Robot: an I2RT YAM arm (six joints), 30 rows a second.
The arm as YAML. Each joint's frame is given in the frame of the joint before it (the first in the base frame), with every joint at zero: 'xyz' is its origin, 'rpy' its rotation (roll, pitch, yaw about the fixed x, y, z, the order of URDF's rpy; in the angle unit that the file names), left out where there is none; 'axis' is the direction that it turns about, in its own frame. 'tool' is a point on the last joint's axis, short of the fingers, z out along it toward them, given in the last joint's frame.
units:
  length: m
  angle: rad
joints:
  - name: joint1
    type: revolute
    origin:
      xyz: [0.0, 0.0, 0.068]
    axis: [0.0, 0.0, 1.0]
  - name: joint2
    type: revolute
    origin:
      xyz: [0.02, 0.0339, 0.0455]
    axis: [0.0, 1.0, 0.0]
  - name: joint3
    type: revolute
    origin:
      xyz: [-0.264, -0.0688, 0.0]
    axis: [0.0, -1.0, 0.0]
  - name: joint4
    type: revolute
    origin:
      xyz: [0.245, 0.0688, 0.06]
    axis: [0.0, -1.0, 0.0]
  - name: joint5
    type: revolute
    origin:
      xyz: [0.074, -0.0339, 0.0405]
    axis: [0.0, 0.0, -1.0]
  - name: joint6
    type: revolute
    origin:
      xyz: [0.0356, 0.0, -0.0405]
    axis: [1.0, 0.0, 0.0]
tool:
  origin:
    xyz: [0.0, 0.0, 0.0]
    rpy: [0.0, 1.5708, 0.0]
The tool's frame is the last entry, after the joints.
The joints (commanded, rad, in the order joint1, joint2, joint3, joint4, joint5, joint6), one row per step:
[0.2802 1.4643 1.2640 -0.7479 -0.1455 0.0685]
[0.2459 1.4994 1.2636 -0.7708 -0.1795 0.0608]
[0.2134 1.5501 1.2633 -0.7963 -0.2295 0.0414]
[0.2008 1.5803 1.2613 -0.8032 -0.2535 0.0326]
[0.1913 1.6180 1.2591 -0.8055 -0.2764 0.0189]
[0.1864 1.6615 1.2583 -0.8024 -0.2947 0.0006]
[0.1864 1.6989 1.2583 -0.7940 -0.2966 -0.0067]
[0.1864 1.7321 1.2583 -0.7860 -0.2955 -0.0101]
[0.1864 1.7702 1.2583 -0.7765 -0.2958 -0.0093]
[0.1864 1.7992 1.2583 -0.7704 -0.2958 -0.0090]
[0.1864 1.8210 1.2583 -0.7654 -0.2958 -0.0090]
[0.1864 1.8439 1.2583 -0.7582 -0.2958 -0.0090]
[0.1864 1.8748 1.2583 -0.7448 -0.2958 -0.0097]
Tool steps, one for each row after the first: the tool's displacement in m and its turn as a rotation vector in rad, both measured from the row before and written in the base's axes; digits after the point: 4 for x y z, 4 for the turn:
[0.0065 -0.0080 -0.0115 0.0083 0.0614 -0.0090]
[0.0077 -0.0069 -0.0161 0.0163 0.0783 0.0091]
[0.0043 -0.0024 -0.0098 0.0096 0.0398 0.0059]
[0.0051 -0.0013 -0.0120 0.0075 0.0409 0.0120]
[0.0058 0.0001 -0.0134 0.0034 0.0373 0.0183]
[0.0051 0.0010 -0.0114 -0.0056 0.0263 0.0072]
[0.0042 0.0008 -0.0103 -0.0065 0.0234 0.0027]
[0.0045 0.0009 -0.0120 -0.0048 0.0284 -0.0006]
[0.0030 0.0006 -0.0093 -0.0042 0.0226 -0.0003]
[0.0021 0.0004 -0.0070 -0.0031 0.0165 0.0000]
[0.0023 0.0004 -0.0074 -0.0029 0.0154 0.0000]
[0.0032 0.0006 -0.0100 -0.0033 0.0170 0.0007]

